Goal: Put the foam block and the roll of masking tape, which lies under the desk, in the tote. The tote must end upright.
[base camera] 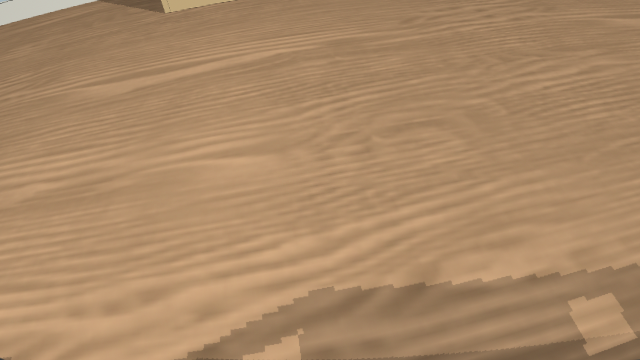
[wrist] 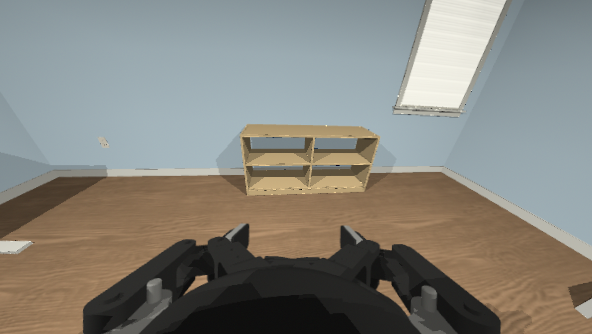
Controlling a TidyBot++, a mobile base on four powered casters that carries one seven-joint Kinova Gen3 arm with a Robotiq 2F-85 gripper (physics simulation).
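Frame: origin at the arm's base, x ahead, y left, z up, level; millimetres.
Where they show: gripper, fingertip midpoint: [wrist: 294,235].
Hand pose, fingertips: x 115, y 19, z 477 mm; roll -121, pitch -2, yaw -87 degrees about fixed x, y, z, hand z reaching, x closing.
Note:
Each offset is from my fingertips to the top centre of the thing. "spot": to the spot under its first point.
My gripper [wrist: 294,235] is open in the wrist view, its two fingers wide apart with wooden floor showing between them. It points toward the far wall. The foam block, the roll of masking tape, the desk and the tote do not show in either view.
A low wooden shelf unit [wrist: 311,131] with four compartments stands against the blue far wall; its base corner @[spot: dx +1131, dy +406, dz -865 mm] [base camera: 197,4] shows at the top of the base camera view. White flat pieces [wrist: 14,247] @[spot: dx +317, dy -1591, dz -833 mm] [wrist: 585,308] lie at the left and right edges. A window [wrist: 452,55] is at upper right.

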